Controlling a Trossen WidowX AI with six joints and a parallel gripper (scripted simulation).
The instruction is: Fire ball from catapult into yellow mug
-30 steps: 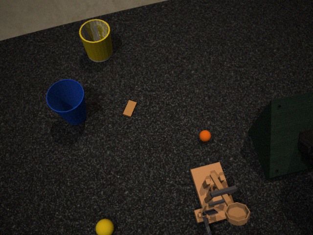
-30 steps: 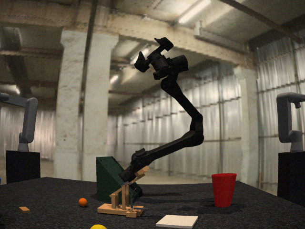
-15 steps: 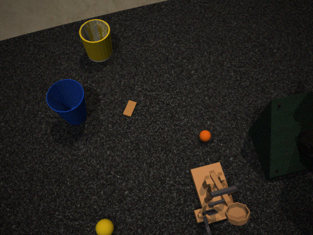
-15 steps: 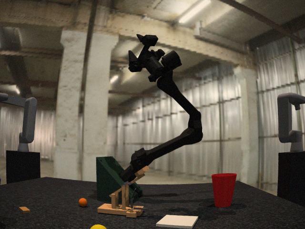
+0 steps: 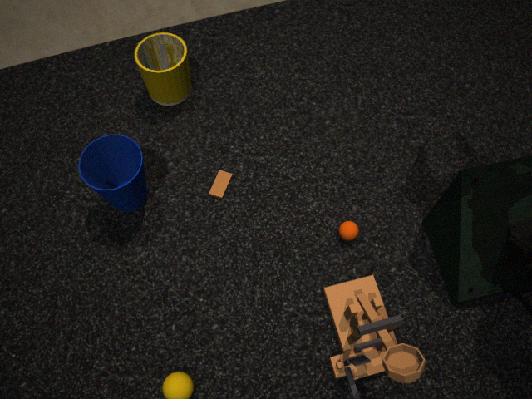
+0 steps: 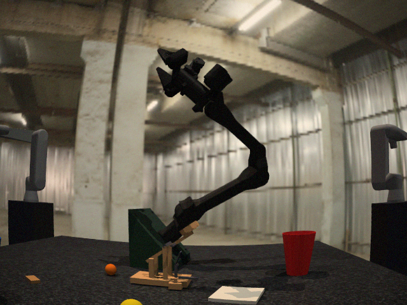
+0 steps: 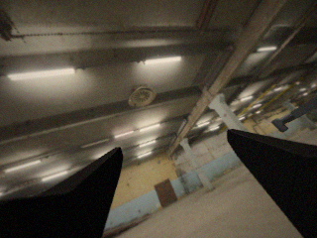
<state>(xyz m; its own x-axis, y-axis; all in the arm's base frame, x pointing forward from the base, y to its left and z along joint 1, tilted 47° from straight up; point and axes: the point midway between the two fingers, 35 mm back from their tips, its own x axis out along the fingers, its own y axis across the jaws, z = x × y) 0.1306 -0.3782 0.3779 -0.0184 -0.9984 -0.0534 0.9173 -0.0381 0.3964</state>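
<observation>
My gripper tip is 570 mm above the catapult, 140 mm short of it and 80 mm to the right of it. The rest, counted from my gripper tip: white tile: 640 mm below, 250 mm to the left, 210 mm ahead; then small wooden block: 640 mm below, 280 mm ahead, 230 mm to the right; then orange ball: 630 mm below, 100 mm to the right, 100 mm ahead.
</observation>
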